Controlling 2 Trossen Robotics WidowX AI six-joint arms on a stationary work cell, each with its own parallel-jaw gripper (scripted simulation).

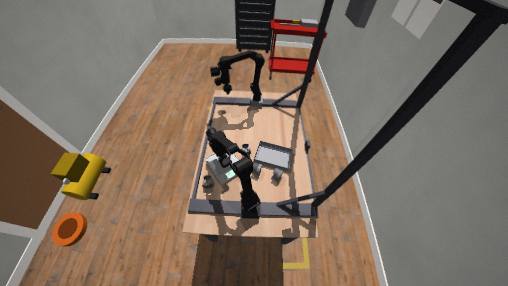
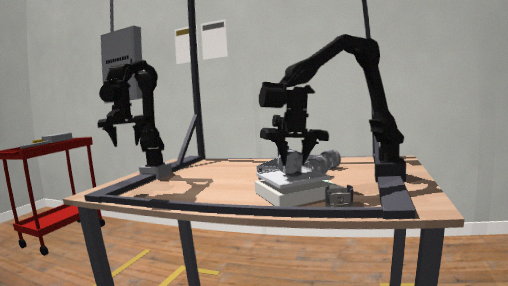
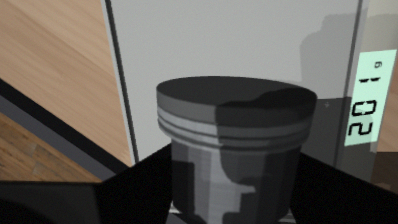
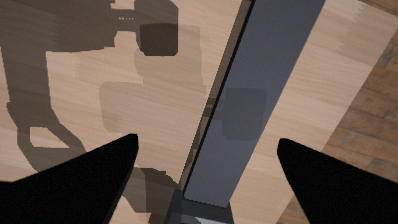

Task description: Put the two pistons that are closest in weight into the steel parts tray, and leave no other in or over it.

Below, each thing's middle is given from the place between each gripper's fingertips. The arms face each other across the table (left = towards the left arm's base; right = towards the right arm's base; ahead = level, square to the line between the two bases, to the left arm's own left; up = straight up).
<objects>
I see the scale plate (image 2: pixel 277 178) 1 cm to the right of my left hand and 7 cm below it. Round my left hand: steel parts tray (image 1: pixel 269 154) (34 cm behind, 10 cm to the right, 12 cm below); then white scale (image 2: pixel 297 195) (1 cm behind, 9 cm below).
I see my right gripper 40 mm past the scale plate, 560 mm to the right of it and 140 mm above it. Round my right hand: steel parts tray: 370 mm behind, 480 mm to the left, 190 mm below; white scale: 50 mm behind, 570 mm to the left, 160 mm below.
</objects>
